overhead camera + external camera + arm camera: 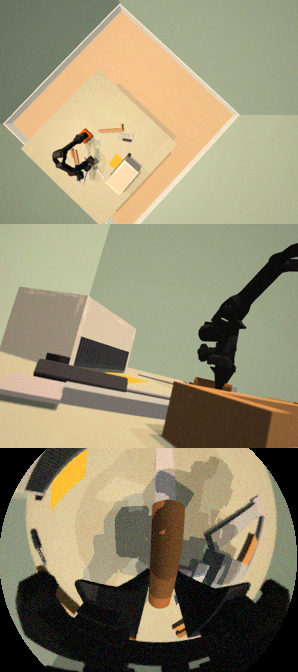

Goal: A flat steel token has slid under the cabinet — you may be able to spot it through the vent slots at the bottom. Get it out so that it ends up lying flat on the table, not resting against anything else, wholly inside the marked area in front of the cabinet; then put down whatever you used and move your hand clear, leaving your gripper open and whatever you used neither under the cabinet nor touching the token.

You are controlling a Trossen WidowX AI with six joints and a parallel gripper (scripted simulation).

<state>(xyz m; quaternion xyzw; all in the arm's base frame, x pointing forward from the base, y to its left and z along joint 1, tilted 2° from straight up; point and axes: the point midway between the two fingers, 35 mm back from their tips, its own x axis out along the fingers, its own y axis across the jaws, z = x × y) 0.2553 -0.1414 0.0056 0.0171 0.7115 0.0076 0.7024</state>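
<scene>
My gripper tip is now 13 cm to the left of the orange stick and 6 cm past it. The rest, counted from my gripper tip: token 31 cm ahead, 20 cm to the left, 1 cm below; then dark screwdriver 45 cm to the left, 5 cm ahead.
</scene>
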